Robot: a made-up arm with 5 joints. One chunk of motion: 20 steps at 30 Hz.
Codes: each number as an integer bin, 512 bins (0 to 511) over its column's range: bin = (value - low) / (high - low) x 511, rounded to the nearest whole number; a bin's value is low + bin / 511 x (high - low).
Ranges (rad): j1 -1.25..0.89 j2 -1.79..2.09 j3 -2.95..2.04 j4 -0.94..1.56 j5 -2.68..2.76
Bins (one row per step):
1: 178 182 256 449 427
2: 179 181 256 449 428
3: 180 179 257 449 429
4: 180 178 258 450 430
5: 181 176 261 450 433
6: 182 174 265 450 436
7: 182 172 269 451 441
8: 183 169 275 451 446
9: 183 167 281 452 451
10: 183 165 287 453 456
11: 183 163 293 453 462
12: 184 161 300 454 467
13: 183 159 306 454 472
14: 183 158 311 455 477
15: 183 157 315 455 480
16: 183 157 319 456 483
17: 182 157 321 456 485
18: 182 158 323 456 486
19: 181 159 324 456 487
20: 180 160 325 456 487
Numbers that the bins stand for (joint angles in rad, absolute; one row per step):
1: -0.5046 -0.4081 -0.4501 1.2567 1.8658
2: -0.5004 -0.4157 -0.4501 1.2567 1.8764
3: -0.4962 -0.4309 -0.4404 1.2567 1.8870
4: -0.4962 -0.4385 -0.4306 1.2616 1.8977
5: -0.4920 -0.4536 -0.4013 1.2616 1.9296
6: -0.4878 -0.4688 -0.3622 1.2616 1.9616
7: -0.4878 -0.4840 -0.3232 1.2665 2.0148
8: -0.4836 -0.5068 -0.2646 1.2665 2.0680
9: -0.4836 -0.5220 -0.2060 1.2714 2.1213
10: -0.4836 -0.5372 -0.1474 1.2762 2.1745
11: -0.4836 -0.5523 -0.0888 1.2762 2.2384
12: -0.4794 -0.5675 -0.0205 1.2811 2.2916
13: -0.4836 -0.5827 0.0381 1.2811 2.3448
14: -0.4836 -0.5903 0.0870 1.2860 2.3980
15: -0.4836 -0.5979 0.1260 1.2860 2.4300
16: -0.4836 -0.5979 0.1651 1.2909 2.4619
17: -0.4878 -0.5979 0.1846 1.2909 2.4832
18: -0.4878 -0.5903 0.2041 1.2909 2.4939
19: -0.4920 -0.5827 0.2139 1.2909 2.5045
20: -0.4962 -0.5751 0.2237 1.2909 2.5045

